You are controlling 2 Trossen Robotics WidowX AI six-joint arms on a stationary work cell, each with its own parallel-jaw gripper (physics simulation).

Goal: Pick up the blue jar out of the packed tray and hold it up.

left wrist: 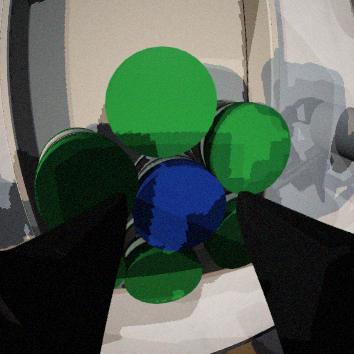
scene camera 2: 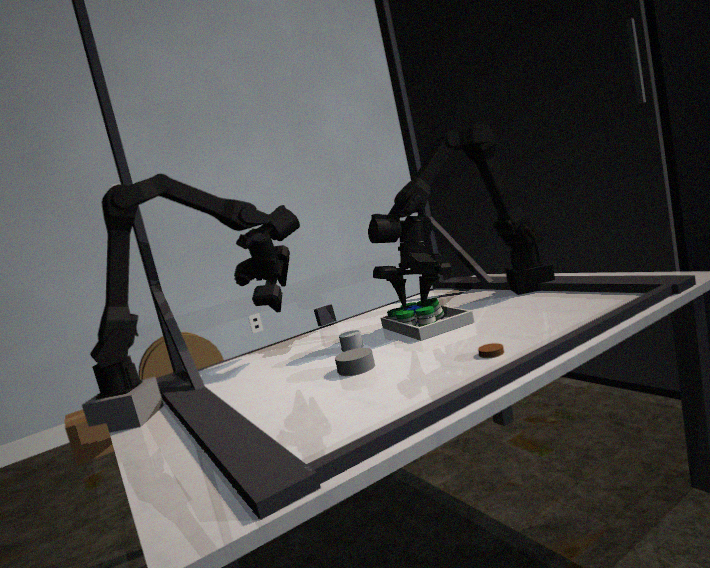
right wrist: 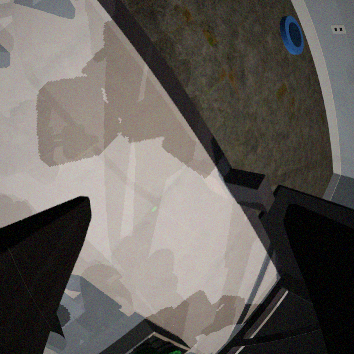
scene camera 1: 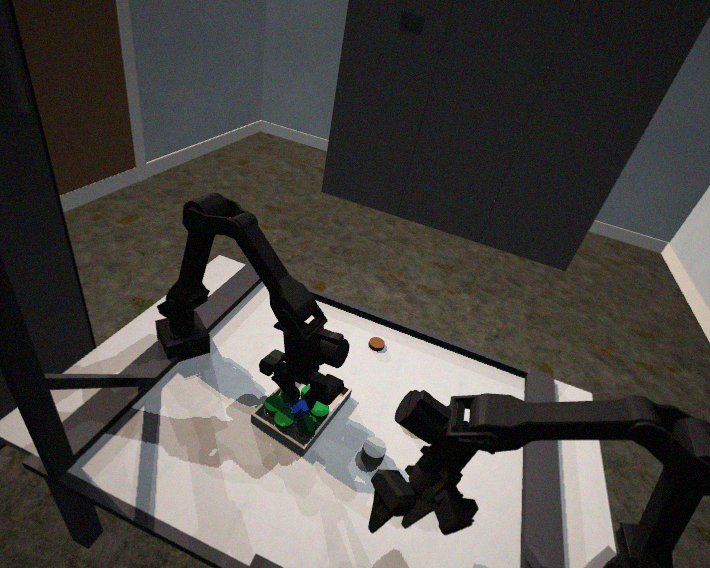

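Seen in the pictures: left gripper, fingertip midpoint: (left wrist: pixel 182 202) (scene camera 2: pixel 413 306) (scene camera 1: pixel 302 404); right gripper, fingertip midpoint: (scene camera 2: pixel 281 298) (right wrist: pixel 191 211) (scene camera 1: pixel 387 528); left arm's base, link origin: (scene camera 2: pixel 527 266) (scene camera 1: pixel 182 327); right arm's base, link origin: (scene camera 2: pixel 120 390).
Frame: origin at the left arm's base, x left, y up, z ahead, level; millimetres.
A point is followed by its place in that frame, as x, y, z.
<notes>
The blue jar (scene camera 1: pixel 300 407) @(153, -15, 328) (scene camera 2: pixel 412 307) @(154, -15, 328) (left wrist: pixel 180 205) @(156, -15, 326) stands in the grey tray (scene camera 1: pixel 278 437) @(90, -49, 354) (scene camera 2: pixel 447 324) @(266, -44, 262), with several green-lidded jars (scene camera 1: pixel 284 419) @(108, -15, 340) (scene camera 2: pixel 425 312) @(215, -20, 302) (left wrist: pixel 161 95) @(195, -15, 301) packed around it. My left gripper (scene camera 1: pixel 304 398) @(159, -12, 324) (scene camera 2: pixel 413 303) @(159, -12, 324) (left wrist: pixel 182 202) @(159, -12, 324) points down over the jars, half open, with nothing gripped. In the left wrist view its fingertips are on either side of the blue lid and partly cover green jars; whether they touch any jar is unclear. My right gripper (scene camera 1: pixel 389 527) @(127, 69, 648) (right wrist: pixel 191 211) @(127, 69, 648) is open and empty above the table, away from the tray.
A small grey cylinder (scene camera 1: pixel 374 450) @(244, -25, 488) (scene camera 2: pixel 350 339) @(275, -33, 479) stands between the tray and my right arm. A wider grey cylinder (scene camera 2: pixel 355 360) @(441, -32, 457) stands near it. An orange-brown disc (scene camera 1: pixel 376 343) @(463, -48, 212) (scene camera 2: pixel 490 350) @(484, -48, 213) lies near the table edge. Dark rails border the table.
</notes>
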